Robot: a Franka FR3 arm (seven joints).
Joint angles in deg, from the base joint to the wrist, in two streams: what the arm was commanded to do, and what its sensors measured. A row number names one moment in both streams.
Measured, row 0:
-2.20, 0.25, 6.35, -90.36, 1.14, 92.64, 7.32
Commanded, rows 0 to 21:
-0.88, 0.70, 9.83, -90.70, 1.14, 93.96, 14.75
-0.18, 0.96, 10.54, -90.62, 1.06, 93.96, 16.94
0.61, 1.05, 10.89, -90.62, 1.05, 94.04, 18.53
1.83, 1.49, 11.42, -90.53, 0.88, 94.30, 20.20
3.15, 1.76, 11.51, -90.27, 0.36, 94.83, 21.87
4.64, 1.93, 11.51, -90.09, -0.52, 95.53, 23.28
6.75, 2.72, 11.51, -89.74, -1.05, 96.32, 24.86
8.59, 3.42, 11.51, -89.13, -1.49, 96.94, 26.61
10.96, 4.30, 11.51, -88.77, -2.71, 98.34, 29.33
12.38, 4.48, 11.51, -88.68, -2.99, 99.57, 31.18
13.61, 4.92, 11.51, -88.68, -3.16, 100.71, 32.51
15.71, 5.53, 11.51, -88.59, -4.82, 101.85, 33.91
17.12, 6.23, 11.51, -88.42, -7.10, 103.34, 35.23
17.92, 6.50, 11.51, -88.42, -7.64, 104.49, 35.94
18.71, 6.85, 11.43, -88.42, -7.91, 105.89, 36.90
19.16, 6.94, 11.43, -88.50, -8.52, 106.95, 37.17
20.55, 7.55, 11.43, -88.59, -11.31, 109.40, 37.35
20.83, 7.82, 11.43, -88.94, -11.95, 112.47, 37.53
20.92, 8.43, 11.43, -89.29, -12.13, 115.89, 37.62
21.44, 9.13, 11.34, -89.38, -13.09, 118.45, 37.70
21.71, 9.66, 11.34, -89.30, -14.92, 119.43, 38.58
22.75, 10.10, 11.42, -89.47, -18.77, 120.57, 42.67
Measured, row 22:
20.77, 8.48, 11.74, -89.90, -12.72, 117.51, 36.87
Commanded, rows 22 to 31:
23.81, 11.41, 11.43, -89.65, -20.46, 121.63, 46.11
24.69, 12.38, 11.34, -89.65, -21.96, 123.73, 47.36
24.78, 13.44, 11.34, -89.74, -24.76, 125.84, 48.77
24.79, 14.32, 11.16, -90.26, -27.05, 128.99, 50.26
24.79, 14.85, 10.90, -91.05, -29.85, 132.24, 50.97
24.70, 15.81, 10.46, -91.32, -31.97, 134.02, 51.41
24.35, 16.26, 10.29, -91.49, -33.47, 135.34, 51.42
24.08, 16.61, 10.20, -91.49, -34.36, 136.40, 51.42
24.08, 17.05, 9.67, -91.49, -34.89, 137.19, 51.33
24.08, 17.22, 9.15, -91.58, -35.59, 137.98, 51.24
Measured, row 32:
24.33, 16.70, 10.20, -90.75, -32.66, 134.55, 50.05
